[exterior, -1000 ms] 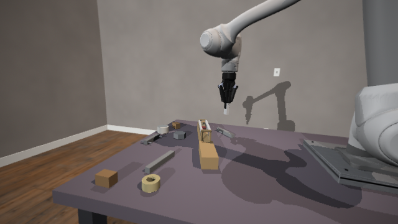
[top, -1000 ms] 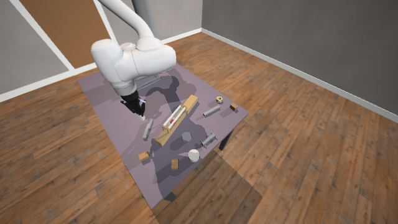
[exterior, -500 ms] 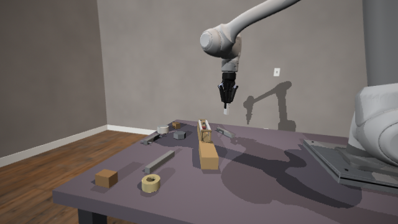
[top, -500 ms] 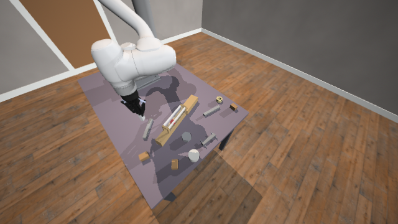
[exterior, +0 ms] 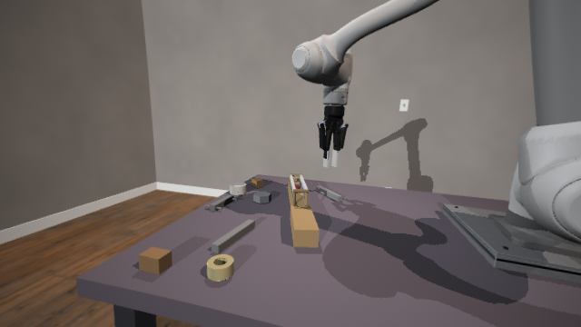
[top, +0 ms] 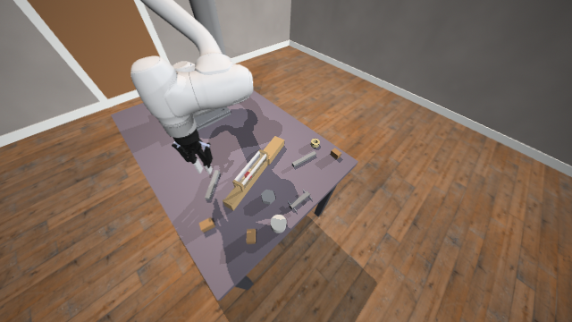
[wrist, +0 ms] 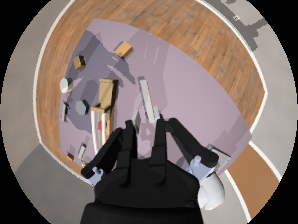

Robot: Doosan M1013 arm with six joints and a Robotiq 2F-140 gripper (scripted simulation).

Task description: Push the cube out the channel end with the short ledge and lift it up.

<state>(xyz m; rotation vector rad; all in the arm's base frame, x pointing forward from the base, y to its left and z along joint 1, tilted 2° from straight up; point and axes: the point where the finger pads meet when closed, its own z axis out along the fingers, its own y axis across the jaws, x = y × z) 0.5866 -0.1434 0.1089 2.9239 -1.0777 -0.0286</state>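
My gripper is now 18 cm to the right of the channel, 10 cm above it and 7 cm short of it. Also, from my hand: grey hexagonal piece (20 cm ahead, 18 cm to the left, 14 cm below); then white disc (33 cm ahead, 15 cm to the left, 13 cm below); then grey handle piece (30 cm ahead, 29 cm to the left, 14 cm below).
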